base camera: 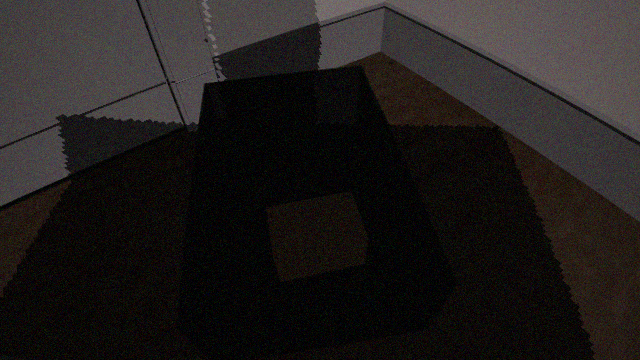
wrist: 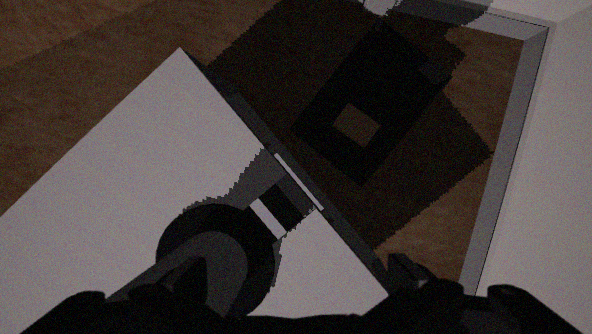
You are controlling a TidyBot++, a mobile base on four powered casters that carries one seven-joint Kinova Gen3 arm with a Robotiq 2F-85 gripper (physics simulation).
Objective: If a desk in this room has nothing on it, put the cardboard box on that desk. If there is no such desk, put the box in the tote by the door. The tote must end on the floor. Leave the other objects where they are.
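Where they show: gripper, between the fingertips: (wrist: 296, 275); arm's base, origin of its link: (wrist: 213, 265).
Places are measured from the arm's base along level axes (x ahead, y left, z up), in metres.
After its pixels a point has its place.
The cardboard box (base camera: 317, 237) {x 0.287, y 0.010, z -0.344 m} (wrist: 356, 125) {x 0.303, y 0.013, z -0.344 m} is a small brown block inside the black tote (base camera: 200, 235) {x 0.275, y 0.116, z -0.326 m} (wrist: 400, 65) {x 0.480, y 0.053, z -0.393 m}, towards the end nearer the robot. The tote stands upright on the wooden floor. It is so dark that its inner floor and walls are hard to tell apart. My gripper (wrist: 296, 275) {x 0.157, y -0.011, z 0.269 m} is open and empty at the bottom of the wrist view, above the robot's own base and to the near side of the tote. It does not show in the base camera view. No desk shows in either view.
The robot's white base top (wrist: 125, 150), with a dark round arm mount, fills the lower left of the wrist view. Pale walls with a grey skirting board (base camera: 450, 75) {x 0.604, y -0.188, z -0.365 m} (wrist: 510, 150) {x 0.524, y -0.247, z -0.332 m} meet in a corner behind the tote. Jagged dark shadows lie around the tote.
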